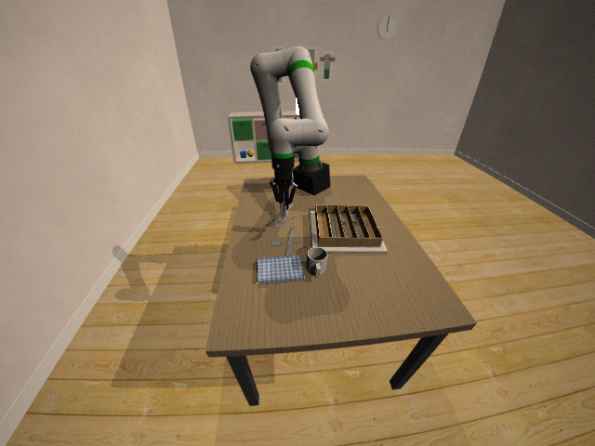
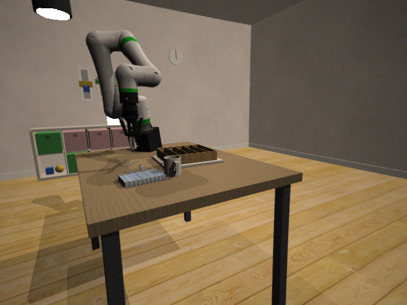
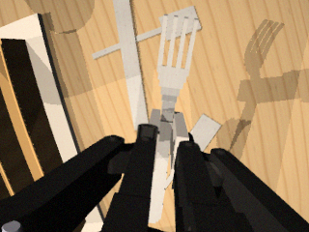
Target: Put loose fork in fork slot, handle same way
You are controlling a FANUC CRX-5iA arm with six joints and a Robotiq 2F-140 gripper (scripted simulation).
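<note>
The cutlery tray lies 300 mm to the left of my hand, 80 mm below it and 50 mm ahead of it. Round my hand: grey mug (270 mm ahead, 100 mm below, 90 mm to the left).
</note>
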